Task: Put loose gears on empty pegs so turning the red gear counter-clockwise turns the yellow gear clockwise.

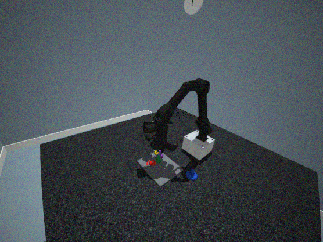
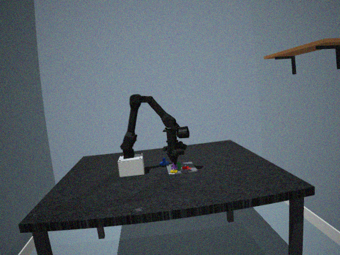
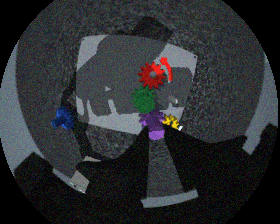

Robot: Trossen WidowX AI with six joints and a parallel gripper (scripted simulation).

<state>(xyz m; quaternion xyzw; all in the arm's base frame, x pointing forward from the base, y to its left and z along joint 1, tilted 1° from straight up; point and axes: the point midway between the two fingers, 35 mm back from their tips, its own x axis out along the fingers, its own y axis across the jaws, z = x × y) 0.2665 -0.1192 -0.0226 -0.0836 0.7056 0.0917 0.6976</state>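
Right now my gripper tip is 3 cm short of the green gear, 2 cm to the right of it and 2 cm above it. From my gripper tip the other things lie so: yellow gear 4 cm to the right, 3 cm below, 1 cm behind; red gear 7 cm ahead, 3 cm below, 1 cm to the left; purple gear 1 cm below.
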